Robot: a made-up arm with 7 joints. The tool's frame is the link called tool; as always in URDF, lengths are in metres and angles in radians.
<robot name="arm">
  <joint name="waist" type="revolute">
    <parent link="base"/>
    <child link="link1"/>
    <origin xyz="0.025 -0.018 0.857" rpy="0 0 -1.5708"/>
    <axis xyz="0 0 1"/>
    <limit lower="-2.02" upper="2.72"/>
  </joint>
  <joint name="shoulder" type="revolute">
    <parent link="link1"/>
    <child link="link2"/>
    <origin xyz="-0.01 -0.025 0.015" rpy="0 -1.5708 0"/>
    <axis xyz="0 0 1"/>
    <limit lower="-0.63" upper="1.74"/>
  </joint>
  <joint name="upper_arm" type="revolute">
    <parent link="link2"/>
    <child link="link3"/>
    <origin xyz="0.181 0.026 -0.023" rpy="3.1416 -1.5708 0"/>
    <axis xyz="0 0 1"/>
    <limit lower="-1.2" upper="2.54"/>
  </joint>
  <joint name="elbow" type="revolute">
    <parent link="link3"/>
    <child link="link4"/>
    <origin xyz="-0.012 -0.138 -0.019" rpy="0 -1.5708 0"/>
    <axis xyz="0 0 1"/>
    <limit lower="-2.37" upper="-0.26"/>
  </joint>
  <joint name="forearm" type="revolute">
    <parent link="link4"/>
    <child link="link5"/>
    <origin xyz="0.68 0.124 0.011" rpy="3.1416 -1.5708 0"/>
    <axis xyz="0 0 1"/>
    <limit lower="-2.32" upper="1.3"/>
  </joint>
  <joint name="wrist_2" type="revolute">
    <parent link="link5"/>
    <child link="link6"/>
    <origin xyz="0.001 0.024 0.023" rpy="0 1.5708 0"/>
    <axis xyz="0 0 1"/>
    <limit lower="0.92" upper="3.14"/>
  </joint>
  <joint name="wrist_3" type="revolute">
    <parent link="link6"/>
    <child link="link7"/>
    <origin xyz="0.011 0.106 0.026" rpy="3.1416 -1.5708 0"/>
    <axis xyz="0 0 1"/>
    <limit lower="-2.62" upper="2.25"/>
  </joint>
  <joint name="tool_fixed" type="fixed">
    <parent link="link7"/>
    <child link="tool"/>
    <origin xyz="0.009 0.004 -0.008" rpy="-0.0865 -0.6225 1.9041"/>
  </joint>
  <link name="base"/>
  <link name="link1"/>
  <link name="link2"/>
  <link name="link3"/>
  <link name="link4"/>
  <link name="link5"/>
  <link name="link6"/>
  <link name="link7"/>
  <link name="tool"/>
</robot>
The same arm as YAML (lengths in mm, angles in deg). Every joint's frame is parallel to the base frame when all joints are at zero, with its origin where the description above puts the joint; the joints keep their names.
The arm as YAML. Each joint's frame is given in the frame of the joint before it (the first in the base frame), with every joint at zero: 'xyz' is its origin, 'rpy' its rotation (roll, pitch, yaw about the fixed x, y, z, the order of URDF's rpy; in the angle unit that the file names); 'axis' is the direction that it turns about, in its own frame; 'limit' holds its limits. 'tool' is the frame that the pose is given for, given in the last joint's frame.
units:
  length: mm
  angle: deg
joints:
  - name: waist
    type: revolute
    origin:
      xyz: [25.0, -18.0, 857.0]
      rpy: [0.0, 0.0, 0.0]
    axis: [0.0, 0.0, 1.0]
    limit:
      lower: -115.74
      upper: 155.84
  - name: shoulder
    type: revolute
    origin:
      xyz: [-25.0, 10.0, 15.0]
      rpy: [0.0, 0.0, 0.0]
    axis: [0.0, 1.0, 0.0]
    limit:
      lower: -36.1
      upper: 99.69
  - name: upper_arm
    type: revolute
    origin:
      xyz: [26.0, -23.0, 181.0]
      rpy: [0.0, 0.0, 0.0]
    axis: [0.0, 0.0, 1.0]
    limit:
      lower: -68.75
      upper: 145.53
  - name: elbow
    type: revolute
    origin:
      xyz: [138.0, -12.0, -19.0]
      rpy: [0.0, 0.0, 0.0]
    axis: [0.0, -1.0, 0.0]
    limit:
      lower: -135.79
      upper: -14.9
  - name: forearm
    type: revolute
    origin:
      xyz: [-124.0, -11.0, 680.0]
      rpy: [0.0, 0.0, 0.0]
    axis: [0.0, 0.0, 1.0]
    limit:
      lower: -132.93
      upper: 74.48
  - name: wrist_2
    type: revolute
    origin:
      xyz: [24.0, -1.0, 23.0]
      rpy: [0.0, 0.0, 0.0]
    axis: [0.0, -1.0, 0.0]
    limit:
      lower: 52.71
      upper: 179.91
  - name: wrist_3
    type: revolute
    origin:
      xyz: [106.0, -26.0, -11.0]
      rpy: [0.0, 0.0, 0.0]
    axis: [0.0, 0.0, -1.0]
    limit:
      lower: -150.11
      upper: 128.92
tool:
  origin:
    xyz: [-4.0, -9.0, 8.0]
    rpy: [175.04, 35.67, 160.9]

